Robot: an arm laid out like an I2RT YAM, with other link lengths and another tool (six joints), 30 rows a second.
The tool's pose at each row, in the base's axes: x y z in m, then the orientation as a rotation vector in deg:
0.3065, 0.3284, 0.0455, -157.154, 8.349, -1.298
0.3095, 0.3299, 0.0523, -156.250, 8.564, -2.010
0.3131, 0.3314, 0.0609, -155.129, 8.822, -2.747
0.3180, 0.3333, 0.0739, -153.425, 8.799, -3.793
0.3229, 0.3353, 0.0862, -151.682, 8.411, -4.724
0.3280, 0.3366, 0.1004, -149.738, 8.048, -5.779
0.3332, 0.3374, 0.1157, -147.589, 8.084, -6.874
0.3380, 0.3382, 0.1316, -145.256, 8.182, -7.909
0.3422, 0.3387, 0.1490, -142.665, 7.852, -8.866
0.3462, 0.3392, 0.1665, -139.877, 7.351, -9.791
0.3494, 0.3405, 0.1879, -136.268, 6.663, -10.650
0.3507, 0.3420, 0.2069, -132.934, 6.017, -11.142
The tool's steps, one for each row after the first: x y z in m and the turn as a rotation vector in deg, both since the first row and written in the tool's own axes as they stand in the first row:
0.0028, -0.0043, -0.0056, 0.911, 0.495, 0.091
0.0062, -0.0093, -0.0128, 2.033, 1.011, 0.219
0.0108, -0.0166, -0.0239, 3.755, 1.693, 0.131
0.0154, -0.0236, -0.0343, 5.528, 2.251, -0.201
0.0203, -0.0308, -0.0467, 7.496, 2.908, -0.530
0.0253, -0.0379, -0.0604, 9.642, 3.662, -0.571
0.0299, -0.0452, -0.0746, 11.962, 4.394, -0.551
0.0339, -0.0528, -0.0903, 14.557, 5.018, -0.827
0.0378, -0.0604, -0.1061, 17.352, 5.605, -1.226
0.0407, -0.0701, -0.1252, 20.971, 6.125, -1.736
0.0418, -0.0790, -0.1422, 24.317, 6.386, -2.182

